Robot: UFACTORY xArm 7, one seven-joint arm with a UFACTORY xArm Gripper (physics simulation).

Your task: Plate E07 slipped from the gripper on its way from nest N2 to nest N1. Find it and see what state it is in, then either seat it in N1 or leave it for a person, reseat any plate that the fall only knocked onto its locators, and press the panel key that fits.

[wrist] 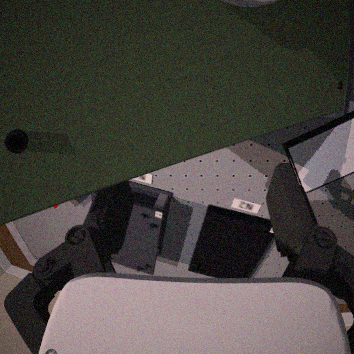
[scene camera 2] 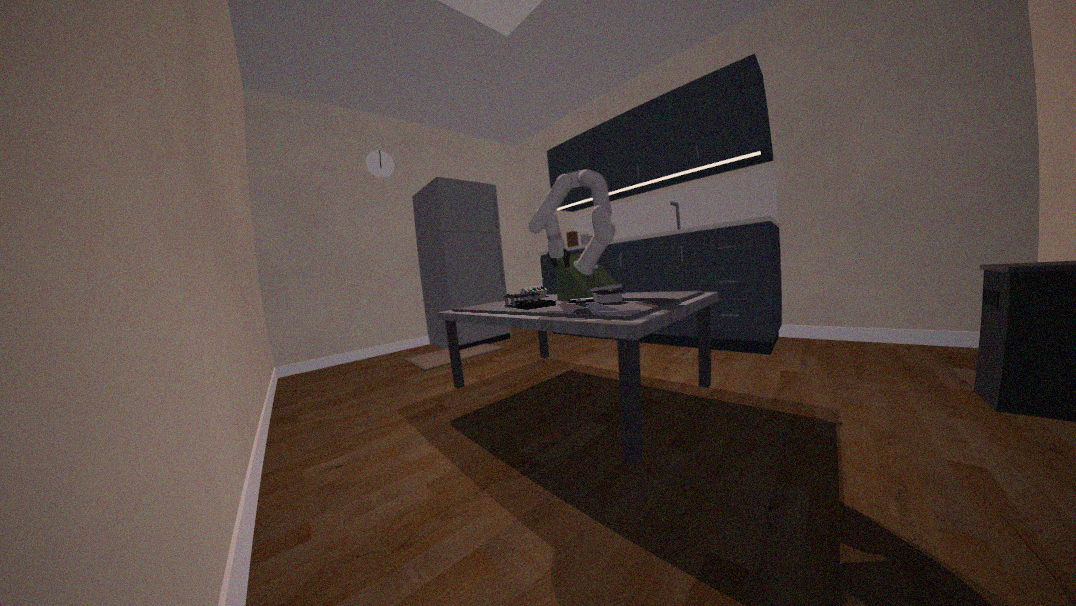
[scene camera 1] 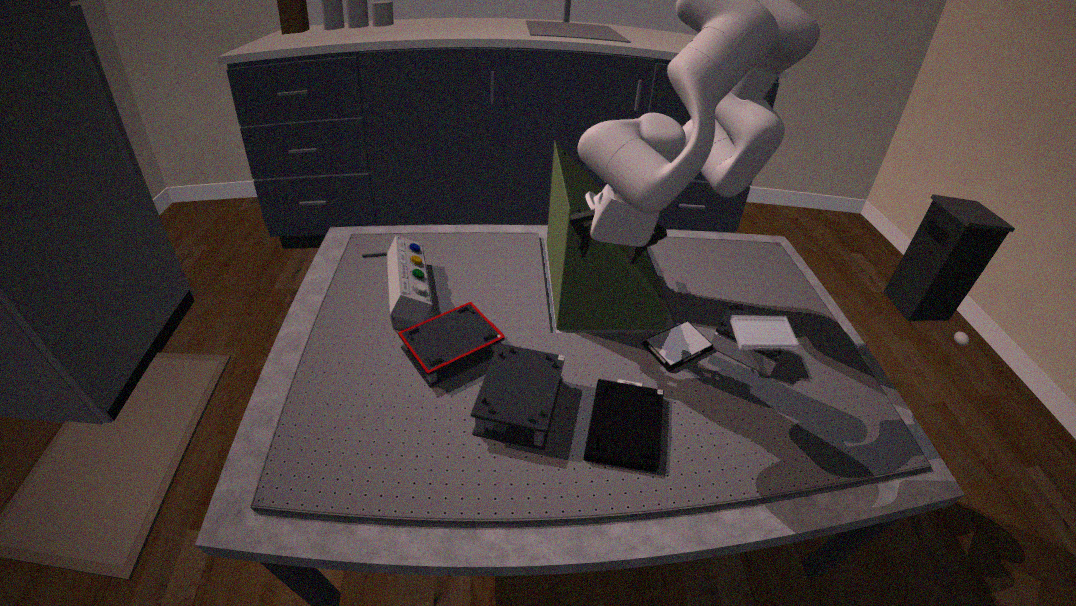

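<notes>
The gripper's open and holding nothing, and you'd see it in the wrist view as well. There's a white card here too, and a shaker unit.
</notes>
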